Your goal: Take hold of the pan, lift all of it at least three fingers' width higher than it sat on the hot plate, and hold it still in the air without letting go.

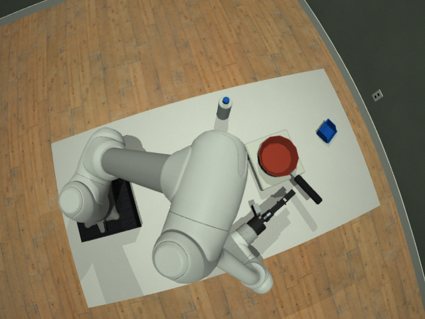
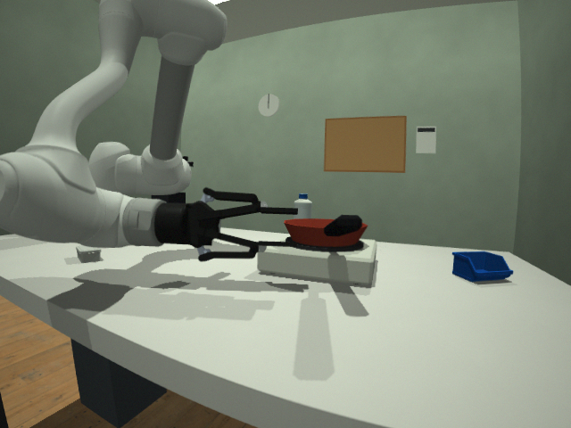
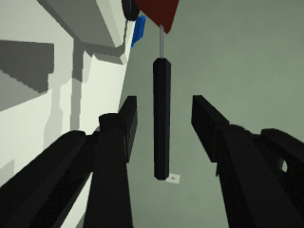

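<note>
Right now my hand is 140 mm to the right of the red pan, 50 mm short of it and 20 mm above it. The rest, counted from my hand: blue bin: 390 mm ahead, 250 mm to the left, 90 mm below; then hot plate: 190 mm to the left, 80 mm below, 10 mm ahead; then small grey box: 490 mm behind, 100 mm below, 60 mm to the right.
</note>
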